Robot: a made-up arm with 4 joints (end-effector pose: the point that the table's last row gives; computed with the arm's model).
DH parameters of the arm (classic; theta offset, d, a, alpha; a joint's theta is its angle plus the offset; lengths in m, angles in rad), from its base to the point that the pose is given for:
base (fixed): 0 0 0 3.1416
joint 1: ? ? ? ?
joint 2: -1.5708 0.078 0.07 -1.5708
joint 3: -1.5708 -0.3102 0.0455 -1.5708
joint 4: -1.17 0 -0.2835 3.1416
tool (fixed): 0.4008 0.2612 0 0
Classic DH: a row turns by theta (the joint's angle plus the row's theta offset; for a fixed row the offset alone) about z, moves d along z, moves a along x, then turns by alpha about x.
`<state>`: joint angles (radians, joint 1 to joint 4).
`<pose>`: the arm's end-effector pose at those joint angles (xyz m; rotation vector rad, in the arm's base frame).
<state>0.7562 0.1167 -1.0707 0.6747</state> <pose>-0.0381 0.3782 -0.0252 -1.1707 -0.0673 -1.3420</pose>
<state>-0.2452 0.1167 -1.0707 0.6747</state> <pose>-0.3391 0.1718 -0.0252 -0.9201 -0.5745 -0.4495</pose>
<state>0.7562 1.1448 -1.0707 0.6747</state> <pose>0.2211 0.1337 -0.3068 -1.1510 -1.1525 -1.7565</pose>
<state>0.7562 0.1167 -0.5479 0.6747</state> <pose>-0.0641 0.3796 0.1441 -0.6027 -0.0999 -1.4225</pose>
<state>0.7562 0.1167 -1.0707 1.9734</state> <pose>0.1855 0.1327 0.0601 -1.1202 -0.9566 -2.4369</pose>
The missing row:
joint 1: 0 -0.1495 0.1403 -1.5708
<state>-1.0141 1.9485 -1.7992 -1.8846</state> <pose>-0.1669 0.2062 -0.2319 -1.3797 -0.6296 0.6011</pose>
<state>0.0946 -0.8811 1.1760 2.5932</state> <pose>0.1112 -0.3326 0.1896 0.5387 -1.7790 2.3791</pose>
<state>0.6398 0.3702 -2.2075 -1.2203</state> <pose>-0.0892 0.4182 -0.0534 -1.4478 1.6020 -0.0754</pose>
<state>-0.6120 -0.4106 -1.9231 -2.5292</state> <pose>-0.1227 0.2387 0.3128 1.0413 -2.0607 -1.5944</pose>
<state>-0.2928 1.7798 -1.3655 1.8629</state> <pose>0.2725 0.3045 0.0617 -1.0772 1.9940 2.1725</pose>
